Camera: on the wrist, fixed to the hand. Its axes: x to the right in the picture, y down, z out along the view.
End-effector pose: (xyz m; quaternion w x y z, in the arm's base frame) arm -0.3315 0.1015 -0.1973 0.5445 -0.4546 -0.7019 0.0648
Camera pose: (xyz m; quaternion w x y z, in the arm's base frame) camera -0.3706 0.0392 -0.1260 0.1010 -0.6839 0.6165 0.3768
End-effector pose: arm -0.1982 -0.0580 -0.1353 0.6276 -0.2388 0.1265 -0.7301
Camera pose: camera -0.2952 -0.0482 -0.1040 0.6329 0.3217 0.4153 0.5688
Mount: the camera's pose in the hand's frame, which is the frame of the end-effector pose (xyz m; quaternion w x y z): 0.0059 -0.1000 -0.0214 0.0424 0.0221 -0.2796 -0.9589
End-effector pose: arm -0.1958 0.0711 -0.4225 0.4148 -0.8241 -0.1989 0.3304
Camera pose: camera -0.1818 0.1205 -0.3339 0.2970 0.2573 -0.9074 -0.1489
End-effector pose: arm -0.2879 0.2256 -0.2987 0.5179 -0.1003 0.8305 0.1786
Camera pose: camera -0.2730 0.1255 -0.3147 0.4277 -0.7393 -0.2018 -0.4794
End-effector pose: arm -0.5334 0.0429 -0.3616 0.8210 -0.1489 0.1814 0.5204
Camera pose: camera -0.4433 -0.0030 -0.3777 0.5879 -0.0166 -0.3532 -0.7276
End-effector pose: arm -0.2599 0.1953 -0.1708 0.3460 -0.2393 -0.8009 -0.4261
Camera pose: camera -0.3240 0.1254 -0.2095 0.6126 -0.6464 0.3696 0.2652
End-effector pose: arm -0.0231 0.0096 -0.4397 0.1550 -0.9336 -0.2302 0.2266
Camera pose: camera -0.0438 0.0932 -0.3842 0.1801 0.2479 -0.9434 0.1271
